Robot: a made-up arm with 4 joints.
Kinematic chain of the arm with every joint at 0, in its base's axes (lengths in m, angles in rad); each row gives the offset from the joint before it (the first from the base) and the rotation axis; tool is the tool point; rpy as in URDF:
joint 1: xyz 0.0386 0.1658 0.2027 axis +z
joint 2: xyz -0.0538 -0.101 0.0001 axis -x
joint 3: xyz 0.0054 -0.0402 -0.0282 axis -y
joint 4: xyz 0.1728 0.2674 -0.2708 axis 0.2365 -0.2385 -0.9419
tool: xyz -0.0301 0.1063 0.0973 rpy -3.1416 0 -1.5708
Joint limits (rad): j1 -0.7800..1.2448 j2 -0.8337..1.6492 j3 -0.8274..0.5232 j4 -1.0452..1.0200
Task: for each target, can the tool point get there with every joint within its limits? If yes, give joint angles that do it. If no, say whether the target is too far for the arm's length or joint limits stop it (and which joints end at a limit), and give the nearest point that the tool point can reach.
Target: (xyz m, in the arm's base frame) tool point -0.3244 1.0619 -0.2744
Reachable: no: too far | nearest point -0.0705 0.4351 0.0272 | short by 0.740 m
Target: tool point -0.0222 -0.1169 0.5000
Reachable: no: joint limits stop it (at a limit: joint 1, joint 2, joint 3, joint 4) | nearest point -0.2364 0.1230 0.2796 | short by 0.390 m
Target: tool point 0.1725 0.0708 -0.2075
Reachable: yes | joints 1.0510 1.0817 -0.5172 -0.0766
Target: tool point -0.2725 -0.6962 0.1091
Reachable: no: too far | nearest point -0.0994 -0.2167 -0.0756 | short by 0.542 m
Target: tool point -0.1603 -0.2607 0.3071
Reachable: no: joint limits stop it (at a limit: joint 2, joint 3, joint 4) | nearest point -0.1332 -0.2027 -0.0756 | short by 0.388 m
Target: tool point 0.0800 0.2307 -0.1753
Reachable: yes | joints -0.1095 0.5043 -0.4243 0.3078
